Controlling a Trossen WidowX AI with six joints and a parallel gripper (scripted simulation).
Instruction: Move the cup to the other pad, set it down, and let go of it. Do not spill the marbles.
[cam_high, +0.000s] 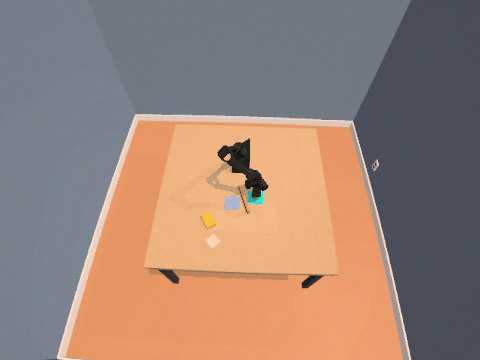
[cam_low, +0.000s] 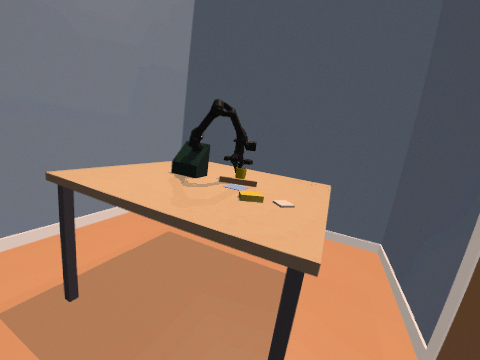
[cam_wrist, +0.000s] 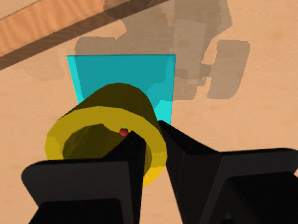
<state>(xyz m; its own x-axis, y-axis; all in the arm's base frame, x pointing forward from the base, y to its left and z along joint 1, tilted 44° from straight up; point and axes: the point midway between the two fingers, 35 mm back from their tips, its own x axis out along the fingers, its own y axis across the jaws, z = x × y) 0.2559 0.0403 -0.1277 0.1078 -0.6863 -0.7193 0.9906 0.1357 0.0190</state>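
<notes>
My gripper tip is 60 mm above the cyan pad and 30 mm short of it. The rest, counted from my gripper tip: thin wooden bar: 80 mm to the right, 60 mm ahead, 40 mm below; then red marble: 30 mm ahead, 20 mm to the left, 20 mm below; then yellow cup: 20 mm ahead.
</notes>
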